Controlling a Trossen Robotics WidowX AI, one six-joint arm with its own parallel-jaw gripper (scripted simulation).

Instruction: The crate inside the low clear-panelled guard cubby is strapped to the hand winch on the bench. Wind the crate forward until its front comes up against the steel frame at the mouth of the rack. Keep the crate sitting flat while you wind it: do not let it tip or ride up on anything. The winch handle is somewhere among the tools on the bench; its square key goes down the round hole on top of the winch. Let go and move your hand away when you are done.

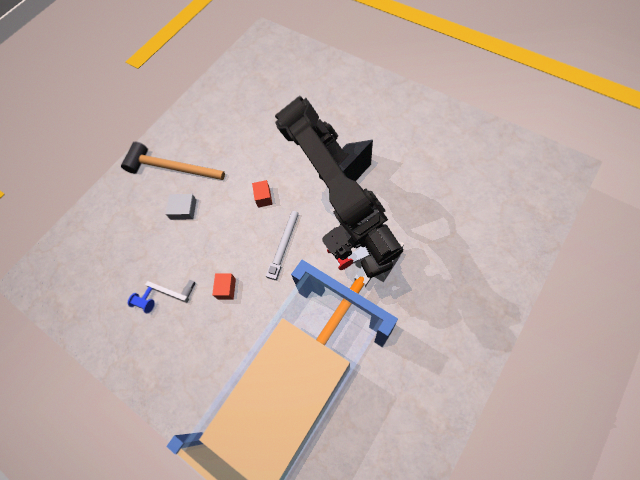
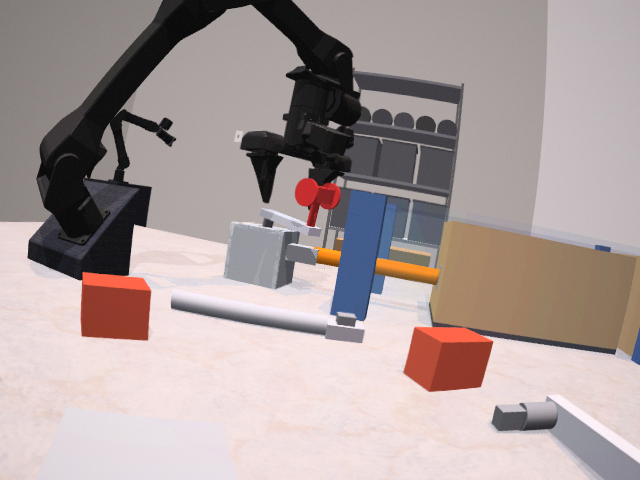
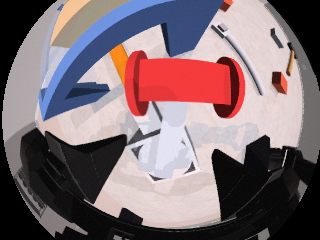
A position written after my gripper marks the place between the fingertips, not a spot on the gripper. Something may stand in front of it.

Note:
I see my gripper (image 2: 289, 206), a grey block (image 1: 179, 206) and a hammer (image 1: 136, 155).
My gripper also shows in image 1 (image 1: 362, 250) and in image 3 (image 3: 171, 147). Image 2 does not show the hammer: it is out of frame.

